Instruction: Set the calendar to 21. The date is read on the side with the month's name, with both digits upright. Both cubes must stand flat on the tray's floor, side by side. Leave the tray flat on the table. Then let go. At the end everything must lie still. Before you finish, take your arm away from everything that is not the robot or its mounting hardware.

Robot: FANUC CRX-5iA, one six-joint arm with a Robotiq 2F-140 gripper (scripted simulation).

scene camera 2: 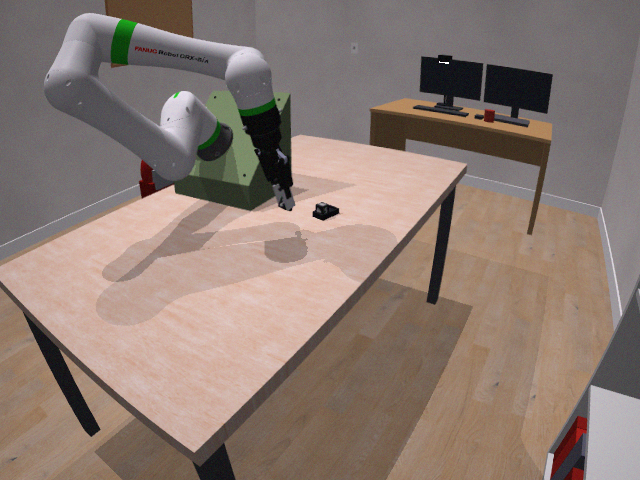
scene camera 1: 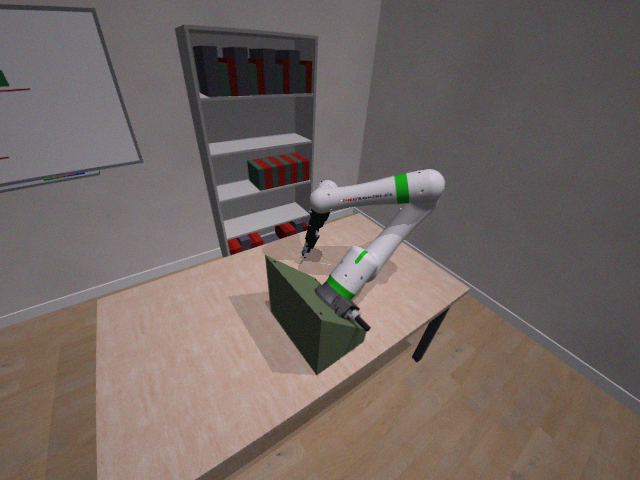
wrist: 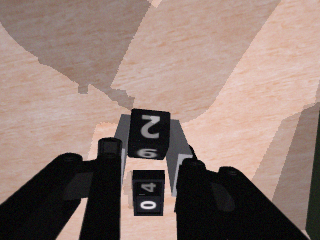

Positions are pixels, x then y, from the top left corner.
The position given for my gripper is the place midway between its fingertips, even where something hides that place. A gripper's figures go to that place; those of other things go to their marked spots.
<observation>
My gripper [wrist: 148,132]: 20 cm from the lens. A tray [wrist: 138,175]: 33 cm from the lens.
</observation>
